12 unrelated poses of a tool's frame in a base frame.
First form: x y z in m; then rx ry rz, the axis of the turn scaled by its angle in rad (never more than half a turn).
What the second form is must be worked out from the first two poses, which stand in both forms.
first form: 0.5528 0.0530 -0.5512 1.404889 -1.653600 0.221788
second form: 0.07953 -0.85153 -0.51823 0.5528; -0.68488 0.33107 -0.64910 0.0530; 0.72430 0.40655 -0.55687 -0.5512; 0 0 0 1
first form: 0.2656 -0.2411 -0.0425 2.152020 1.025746 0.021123
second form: 0.68026 0.66445 0.30944 0.2656; 0.67663 -0.40693 -0.61366 -0.2411; -0.28183 0.62682 -0.72641 -0.0425; 0 0 0 1
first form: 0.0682 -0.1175 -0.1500 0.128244 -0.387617 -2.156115
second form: -0.57858 0.78124 -0.23434 0.0682; -0.81394 -0.53457 0.22747 -0.1175; 0.05243 0.32235 0.94517 -0.1500; 0 0 0 1
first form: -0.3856 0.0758 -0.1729 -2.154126 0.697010 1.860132
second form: 0.09110 -0.47903 -0.87306 -0.3856; -0.21266 -0.86584 0.45288 0.0758; -0.97287 0.14441 -0.18074 -0.1729; 0 0 0 1
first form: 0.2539 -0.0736 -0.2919 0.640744 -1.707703 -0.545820
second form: -0.17665 -0.12963 -0.97570 0.2539; -0.67150 0.74064 0.02317 -0.0736; 0.71964 0.65928 -0.21789 -0.2919; 0 0 0 1
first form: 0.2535 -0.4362 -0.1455 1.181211 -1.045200 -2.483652
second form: -0.66100 -0.11517 -0.74149 0.2535; -0.44967 -0.73027 0.51429 -0.4362; -0.60073 0.67338 0.43092 -0.1455; 0 0 0 1
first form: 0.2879 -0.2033 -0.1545 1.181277 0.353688 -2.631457
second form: -0.64648 0.30891 -0.69760 0.2879; -0.11375 -0.94317 -0.31224 -0.2033; -0.75440 -0.12251 0.64488 -0.1545; 0 0 0 1
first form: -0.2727 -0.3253 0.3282 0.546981 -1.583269 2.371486
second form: -0.90179 -0.39526 0.17476 -0.2727; -0.00986 -0.38544 -0.92268 -0.3253; 0.43206 -0.83379 0.34369 0.3282; 0 0 0 1
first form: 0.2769 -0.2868 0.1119 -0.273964 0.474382 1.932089
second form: -0.39714 -0.91736 0.02713 0.2769; 0.82561 -0.34420 0.44711 -0.2868; -0.40082 0.19996 0.89407 0.1119; 0 0 0 1
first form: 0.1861 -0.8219 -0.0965 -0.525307 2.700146 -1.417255
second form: -0.94128 -0.27449 0.19658 0.1861; -0.31770 0.52309 -0.79085 -0.8219; 0.11426 -0.80686 -0.57958 -0.0965; 0 0 0 1
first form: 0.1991 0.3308 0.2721 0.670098 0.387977 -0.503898
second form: 0.81176 0.55622 0.17794 0.1991; -0.31421 0.67282 -0.66976 0.3308; -0.49226 0.48777 0.72094 0.2721; 0 0 0 1
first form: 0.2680 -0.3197 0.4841 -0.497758 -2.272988 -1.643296
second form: -0.89763 0.43951 -0.03313 0.2680; 0.10631 0.28885 0.95145 -0.3197; 0.42774 0.85053 -0.30600 0.4841; 0 0 0 1
